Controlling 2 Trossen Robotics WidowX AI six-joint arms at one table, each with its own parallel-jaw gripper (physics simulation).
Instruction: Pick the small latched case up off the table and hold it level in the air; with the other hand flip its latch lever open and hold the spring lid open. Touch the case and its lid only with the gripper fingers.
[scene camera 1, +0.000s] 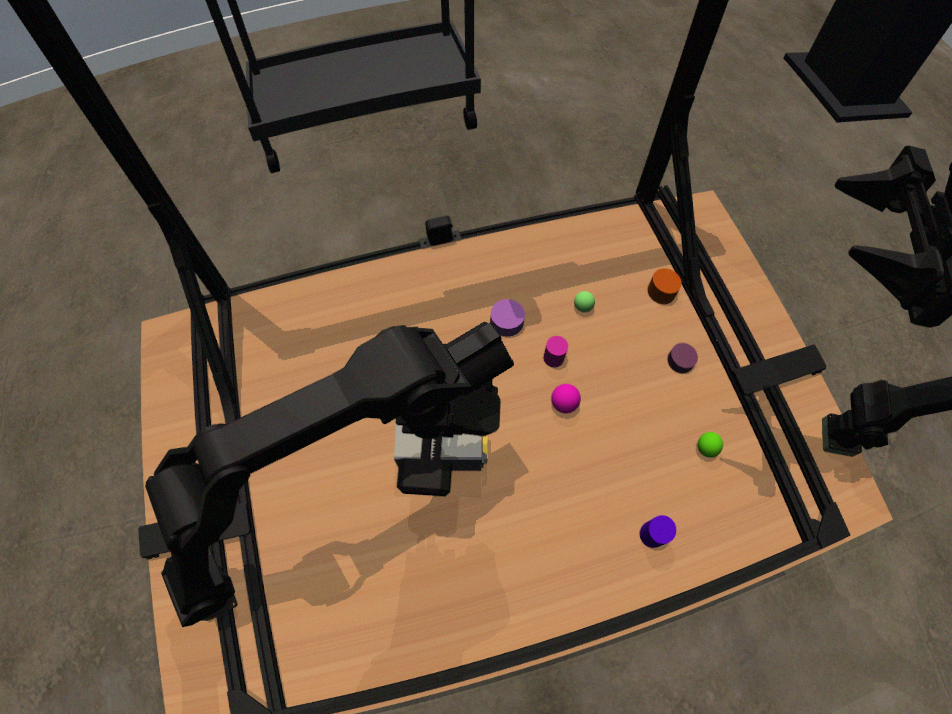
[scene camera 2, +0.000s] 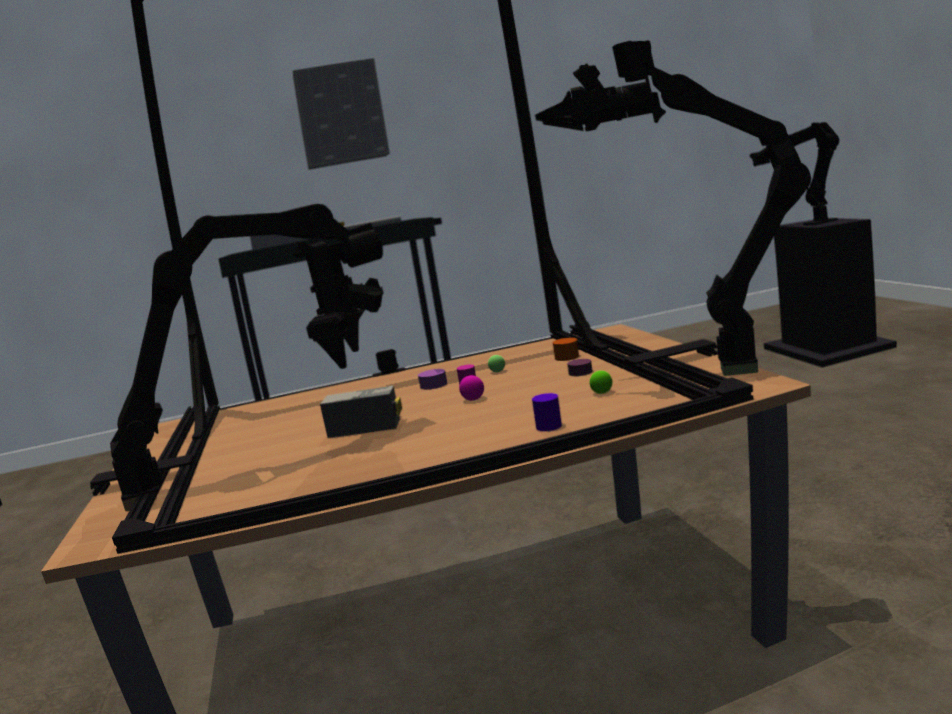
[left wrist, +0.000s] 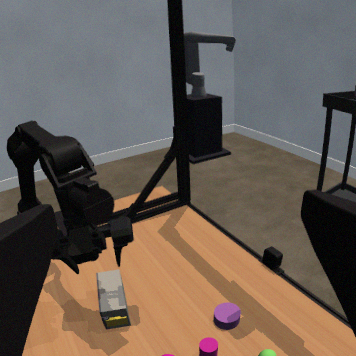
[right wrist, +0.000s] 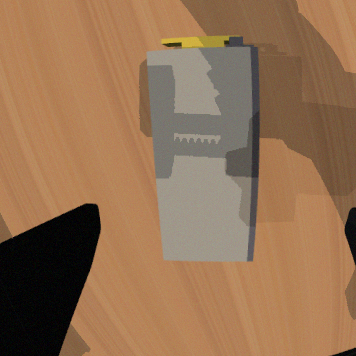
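Where they show: left gripper, fingertip midpoint: (scene camera 1: 843, 214) (scene camera 2: 539, 119) (left wrist: 179, 211); right gripper, fingertip midpoint: (scene camera 1: 437, 433) (scene camera 2: 350, 359) (left wrist: 98, 269) (right wrist: 230, 219); left arm's base, origin of the base link: (scene camera 1: 844, 433) (scene camera 2: 738, 359); right arm's base, origin of the base link: (scene camera 1: 212, 593) (scene camera 2: 141, 489).
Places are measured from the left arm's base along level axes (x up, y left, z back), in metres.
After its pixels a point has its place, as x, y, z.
The small latched case (scene camera 1: 465, 451) {0.046, 0.168, -0.642} (scene camera 2: 359, 411) {0.023, 0.188, -0.674} (left wrist: 112, 298) {0.046, 0.150, -0.656} (right wrist: 203, 198) {0.046, 0.164, -0.705} lies flat on the wooden table (scene camera 1: 544, 588) {-0.019, 0.335, -0.486}, grey lid up and closed. Its yellow latch lever (right wrist: 201, 41) {0.025, 0.145, -0.617} (left wrist: 114, 321) {0.016, 0.147, -0.613} sits at one short end. My right gripper (scene camera 2: 337, 349) {0.115, 0.172, -0.680} (left wrist: 98, 269) {0.115, 0.172, -0.680} (right wrist: 230, 219) {0.115, 0.172, -0.680} is open and empty. It hangs a little above the case with its fingers spread to either side, touching nothing. My left gripper (scene camera 2: 547, 116) {0.482, 0.001, -0.308} (left wrist: 179, 211) {0.482, 0.001, -0.308} is open and empty, high in the air far to the right in scene camera 2.
Coloured pieces stand on the table's right half: a lilac disc (scene camera 1: 507, 315) {0.009, -0.093, -0.628}, magenta cylinder (scene camera 1: 556, 350) {0.027, -0.035, -0.535}, magenta ball (scene camera 1: 565, 397) {0.027, 0.044, -0.509}, green balls (scene camera 1: 584, 301) {0.016, -0.147, -0.500} (scene camera 1: 710, 444) {0.020, 0.073, -0.263}, orange cylinder (scene camera 1: 665, 284) {0.018, -0.217, -0.357}, and purple cylinders (scene camera 1: 683, 357) {0.004, -0.083, -0.313} (scene camera 1: 659, 530) {0.031, 0.226, -0.338}. A black frame (scene camera 1: 573, 641) {-0.005, 0.404, -0.432} rims the table.
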